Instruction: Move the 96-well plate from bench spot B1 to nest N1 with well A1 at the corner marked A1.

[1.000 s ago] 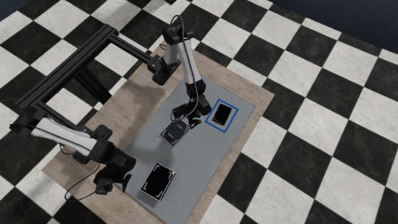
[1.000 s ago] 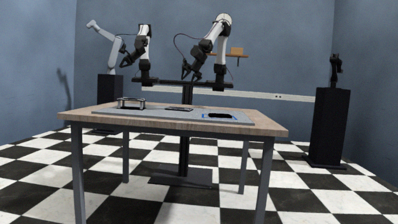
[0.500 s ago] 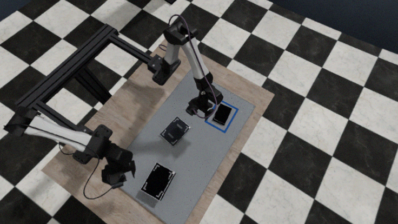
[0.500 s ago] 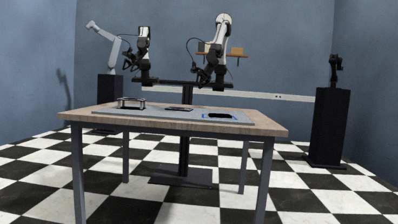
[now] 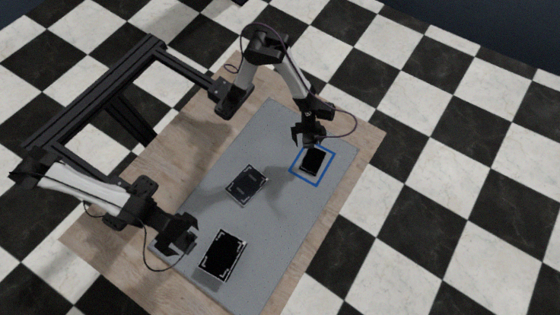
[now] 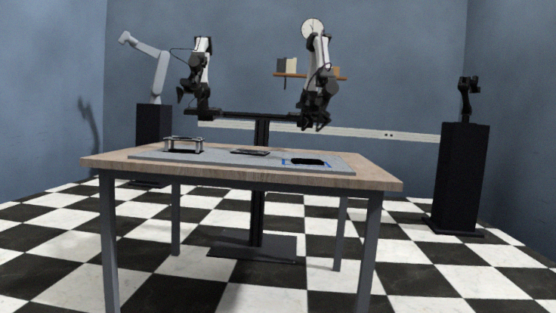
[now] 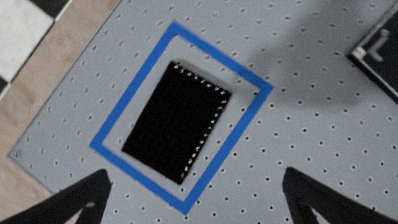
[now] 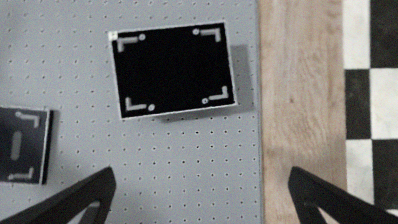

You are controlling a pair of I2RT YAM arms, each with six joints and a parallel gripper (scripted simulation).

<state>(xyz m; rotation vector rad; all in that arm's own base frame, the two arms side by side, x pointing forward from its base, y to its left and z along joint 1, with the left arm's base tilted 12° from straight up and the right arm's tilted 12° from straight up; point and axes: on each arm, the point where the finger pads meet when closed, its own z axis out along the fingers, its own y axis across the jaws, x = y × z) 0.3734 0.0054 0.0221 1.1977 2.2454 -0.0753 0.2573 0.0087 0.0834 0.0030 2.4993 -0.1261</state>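
Observation:
The 96-well plate lies 40 mm ahead of my left hand and 130 mm below it. Also, from my left hand: white A1 mark: 40 mm ahead, 480 mm to the right, 80 mm below.

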